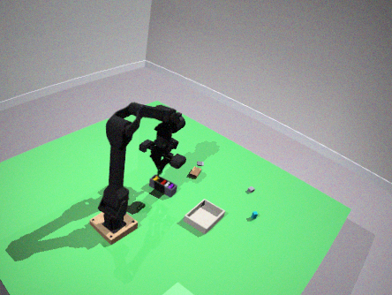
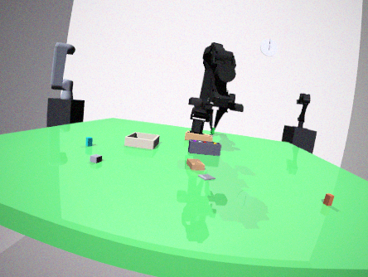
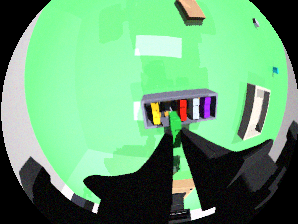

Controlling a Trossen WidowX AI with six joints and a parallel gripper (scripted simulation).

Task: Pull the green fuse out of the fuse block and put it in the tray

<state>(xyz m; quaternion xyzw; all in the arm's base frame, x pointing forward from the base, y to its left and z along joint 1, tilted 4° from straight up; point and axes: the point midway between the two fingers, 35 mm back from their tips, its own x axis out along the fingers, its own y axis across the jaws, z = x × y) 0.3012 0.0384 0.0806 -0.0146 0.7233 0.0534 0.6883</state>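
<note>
My gripper tip is 240 mm to the left of the pale tray, 80 mm above it and 20 mm past it. The rest, counted from my gripper tip: flat grey piece 270 mm ahead, 90 mm below, 30 mm to the right; then grey cube 300 mm to the right, 270 mm ahead, 80 mm below; then green fuse 10 mm below.
</note>
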